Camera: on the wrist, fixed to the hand. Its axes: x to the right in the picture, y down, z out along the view.
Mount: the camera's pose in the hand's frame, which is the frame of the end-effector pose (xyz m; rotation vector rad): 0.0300 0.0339 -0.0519 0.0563 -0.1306 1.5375
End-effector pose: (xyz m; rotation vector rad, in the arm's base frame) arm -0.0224 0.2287 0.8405 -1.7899 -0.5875 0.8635
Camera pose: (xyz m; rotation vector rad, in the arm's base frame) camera 0.0368 0.2080 0.8120 -1.9509 0.9363 1.9306
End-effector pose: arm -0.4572 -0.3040 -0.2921 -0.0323 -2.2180 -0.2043
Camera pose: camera -0.4314 -0.2803 -0.2328 -1.6383 -1.7320 0.7120
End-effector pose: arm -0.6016 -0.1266 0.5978 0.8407 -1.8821 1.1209
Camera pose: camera -0.6296 -0.0706 0.6265 0.7212 2.3053 -1.7458
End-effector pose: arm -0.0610 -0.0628 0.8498 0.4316 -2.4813 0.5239
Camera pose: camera -0.0748 -0.0154 0.8978 -1.5924 -2.4613 1.0921
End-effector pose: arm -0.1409 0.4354 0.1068 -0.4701 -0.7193 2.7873
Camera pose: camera -0.1545 0.4375 0.0393 0.5264 0.1090 -1.8020
